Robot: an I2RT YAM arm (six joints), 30 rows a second.
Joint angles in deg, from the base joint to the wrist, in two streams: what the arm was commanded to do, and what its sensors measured. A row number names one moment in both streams.
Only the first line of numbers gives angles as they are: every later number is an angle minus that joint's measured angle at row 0.
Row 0, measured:
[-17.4, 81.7, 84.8, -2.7, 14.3, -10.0]
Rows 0 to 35, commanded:
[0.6, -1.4, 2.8, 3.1, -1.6, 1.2]
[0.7, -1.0, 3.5, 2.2, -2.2, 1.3]
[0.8, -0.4, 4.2, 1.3, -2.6, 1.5]
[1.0, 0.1, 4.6, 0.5, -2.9, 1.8]
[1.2, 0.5, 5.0, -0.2, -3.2, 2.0]
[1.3, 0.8, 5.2, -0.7, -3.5, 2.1]
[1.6, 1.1, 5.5, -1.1, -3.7, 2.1]
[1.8, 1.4, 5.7, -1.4, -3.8, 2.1]
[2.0, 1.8, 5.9, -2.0, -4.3, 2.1]
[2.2, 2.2, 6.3, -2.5, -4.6, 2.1]
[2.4, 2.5, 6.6, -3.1, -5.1, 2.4]
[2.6, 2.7, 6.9, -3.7, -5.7, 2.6]
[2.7, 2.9, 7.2, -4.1, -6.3, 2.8]
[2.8, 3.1, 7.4, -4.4, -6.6, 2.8]
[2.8, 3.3, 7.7, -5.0, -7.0, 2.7]
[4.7, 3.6, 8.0, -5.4, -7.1, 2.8]
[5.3, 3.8, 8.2, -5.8, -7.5, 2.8]
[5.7, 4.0, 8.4, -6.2, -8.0, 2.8]
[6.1, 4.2, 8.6, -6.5, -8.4, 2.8]
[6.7, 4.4, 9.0, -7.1, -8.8, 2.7]
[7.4, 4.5, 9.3, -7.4, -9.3, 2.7]
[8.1, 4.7, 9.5, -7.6, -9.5, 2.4]
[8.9, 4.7, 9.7, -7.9, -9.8, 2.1]
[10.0, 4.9, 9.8, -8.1, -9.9, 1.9]
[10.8, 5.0, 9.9, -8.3, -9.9, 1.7]
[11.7, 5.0, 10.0, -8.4, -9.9, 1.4]
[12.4, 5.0, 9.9, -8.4, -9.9, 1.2]
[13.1, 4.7, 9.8, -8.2, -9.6, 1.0]
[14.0, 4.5, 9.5, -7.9, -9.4, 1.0]
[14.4, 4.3, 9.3, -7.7, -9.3, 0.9]
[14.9, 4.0, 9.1, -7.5, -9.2, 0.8]
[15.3, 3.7, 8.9, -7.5, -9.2, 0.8]
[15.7, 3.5, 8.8, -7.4, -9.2, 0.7]
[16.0, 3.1, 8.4, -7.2, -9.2, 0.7]
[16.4, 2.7, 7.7, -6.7, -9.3, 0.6]
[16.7, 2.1, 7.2, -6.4, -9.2, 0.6]
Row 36, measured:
[16.1, 5.8, 6.5, -13.0, -9.6, 1.1]
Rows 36 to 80, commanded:
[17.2, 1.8, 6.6, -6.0, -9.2, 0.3]
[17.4, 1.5, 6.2, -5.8, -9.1, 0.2]
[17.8, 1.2, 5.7, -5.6, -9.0, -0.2]
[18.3, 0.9, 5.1, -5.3, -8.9, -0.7]
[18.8, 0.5, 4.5, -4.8, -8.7, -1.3]
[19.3, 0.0, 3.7, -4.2, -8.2, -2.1]
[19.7, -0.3, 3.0, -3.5, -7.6, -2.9]
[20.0, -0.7, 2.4, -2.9, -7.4, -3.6]
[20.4, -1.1, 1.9, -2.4, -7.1, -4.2]
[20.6, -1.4, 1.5, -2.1, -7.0, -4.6]
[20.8, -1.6, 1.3, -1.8, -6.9, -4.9]
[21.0, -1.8, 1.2, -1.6, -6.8, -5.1]
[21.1, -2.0, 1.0, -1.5, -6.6, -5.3]
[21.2, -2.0, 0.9, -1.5, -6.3, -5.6]
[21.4, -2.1, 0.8, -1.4, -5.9, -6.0]
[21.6, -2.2, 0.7, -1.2, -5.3, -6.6]
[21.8, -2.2, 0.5, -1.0, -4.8, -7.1]
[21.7, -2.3, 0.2, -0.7, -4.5, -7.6]
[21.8, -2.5, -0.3, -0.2, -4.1, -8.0]
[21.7, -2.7, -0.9, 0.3, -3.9, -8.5]
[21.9, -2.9, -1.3, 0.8, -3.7, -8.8]
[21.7, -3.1, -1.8, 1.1, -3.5, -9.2]
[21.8, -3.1, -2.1, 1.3, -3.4, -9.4]
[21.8, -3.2, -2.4, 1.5, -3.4, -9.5]
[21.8, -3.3, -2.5, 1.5, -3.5, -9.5]
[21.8, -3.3, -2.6, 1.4, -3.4, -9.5]
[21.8, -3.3, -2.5, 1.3, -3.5, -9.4]
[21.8, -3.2, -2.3, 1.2, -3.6, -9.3]
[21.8, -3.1, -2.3, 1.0, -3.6, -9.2]
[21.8, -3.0, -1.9, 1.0, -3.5, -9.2]
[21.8, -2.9, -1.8, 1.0, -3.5, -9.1]
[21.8, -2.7, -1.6, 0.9, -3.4, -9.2]
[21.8, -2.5, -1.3, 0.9, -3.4, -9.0]
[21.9, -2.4, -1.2, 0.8, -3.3, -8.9]
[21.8, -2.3, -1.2, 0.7, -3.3, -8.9]
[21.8, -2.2, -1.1, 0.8, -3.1, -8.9]
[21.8, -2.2, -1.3, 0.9, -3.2, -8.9]
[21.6, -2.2, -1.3, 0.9, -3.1, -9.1]
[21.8, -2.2, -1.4, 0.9, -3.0, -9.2]
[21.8, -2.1, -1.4, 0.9, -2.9, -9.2]
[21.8, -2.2, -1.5, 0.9, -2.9, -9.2]
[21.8, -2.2, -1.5, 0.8, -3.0, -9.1]
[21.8, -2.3, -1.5, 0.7, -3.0, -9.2]
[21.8, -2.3, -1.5, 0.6, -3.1, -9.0]
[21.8, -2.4, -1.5, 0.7, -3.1, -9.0]
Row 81, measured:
[21.5, -0.5, -3.1, -5.1, -4.0, -8.3]
